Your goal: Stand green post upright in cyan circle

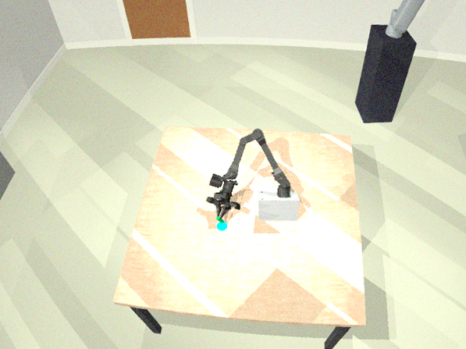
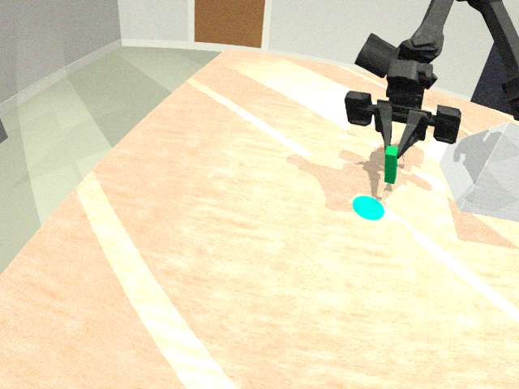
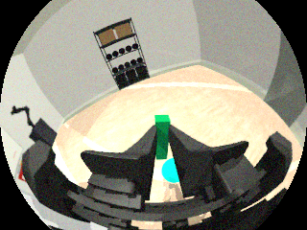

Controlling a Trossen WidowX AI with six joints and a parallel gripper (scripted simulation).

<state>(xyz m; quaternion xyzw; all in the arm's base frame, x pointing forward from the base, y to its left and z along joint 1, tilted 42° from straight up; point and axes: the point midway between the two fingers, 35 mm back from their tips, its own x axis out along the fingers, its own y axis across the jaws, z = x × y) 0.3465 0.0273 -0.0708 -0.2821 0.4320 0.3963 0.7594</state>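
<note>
Right now the cyan circle is 130 mm below my gripper tip, 30 mm to the right of it and 10 mm behind it. From my gripper tip the other things lie so: green post (20 mm below, 10 mm behind).
</note>
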